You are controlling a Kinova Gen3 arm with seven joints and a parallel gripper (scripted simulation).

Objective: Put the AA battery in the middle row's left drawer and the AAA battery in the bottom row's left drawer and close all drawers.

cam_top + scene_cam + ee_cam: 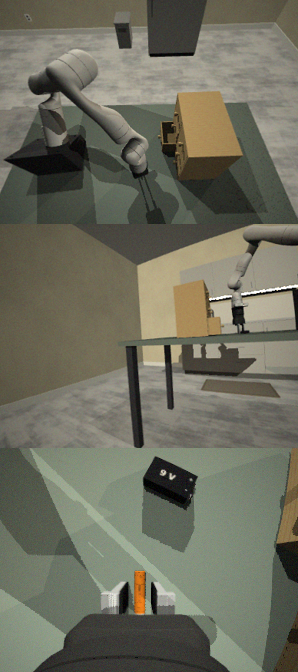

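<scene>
The thin orange battery lies 10 mm below my hand. The rest, counted from my hand: green battery 270 mm ahead, 170 mm to the left, 110 mm above; then small black block 110 mm to the left, 10 mm below, 10 mm behind.
</scene>
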